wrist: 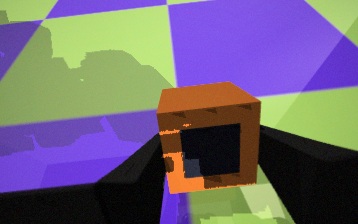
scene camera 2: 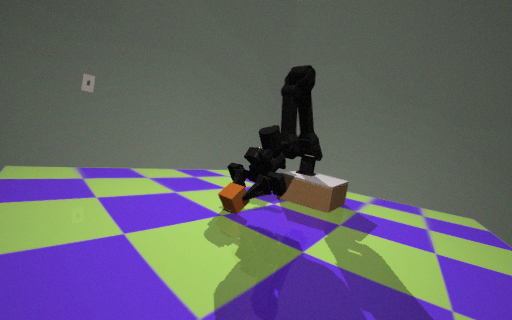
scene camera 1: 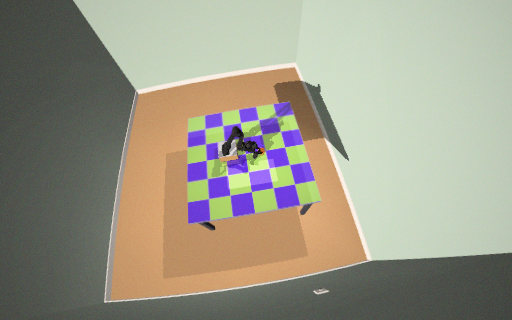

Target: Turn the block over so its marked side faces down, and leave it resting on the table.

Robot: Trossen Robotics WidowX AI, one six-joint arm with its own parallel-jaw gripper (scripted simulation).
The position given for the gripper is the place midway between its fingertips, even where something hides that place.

In view: the gripper [scene camera 2: 235, 196].
The gripper also shows in the wrist view [wrist: 204, 134].
